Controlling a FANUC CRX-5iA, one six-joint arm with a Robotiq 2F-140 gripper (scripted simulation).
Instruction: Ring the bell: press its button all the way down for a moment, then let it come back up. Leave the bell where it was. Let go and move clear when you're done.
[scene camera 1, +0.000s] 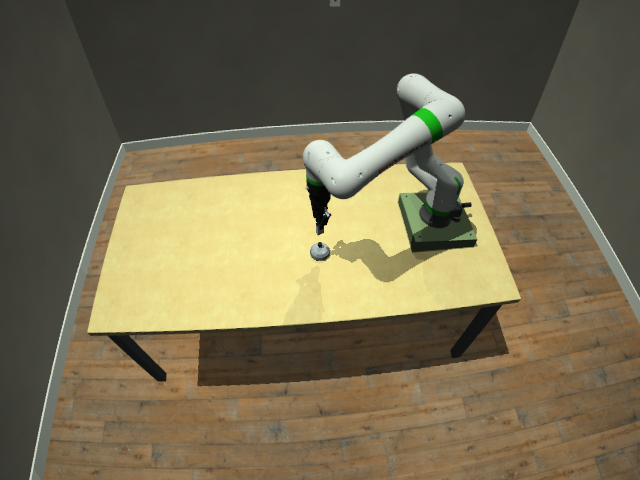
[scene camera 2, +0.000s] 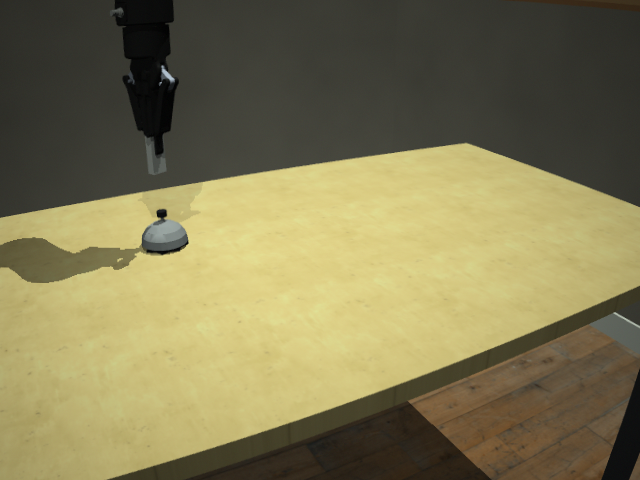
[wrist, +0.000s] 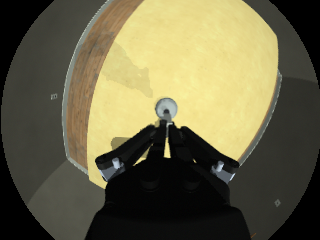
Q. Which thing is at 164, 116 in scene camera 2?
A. The gripper.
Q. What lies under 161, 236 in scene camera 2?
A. A grey dome bell.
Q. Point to the gripper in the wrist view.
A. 166, 119
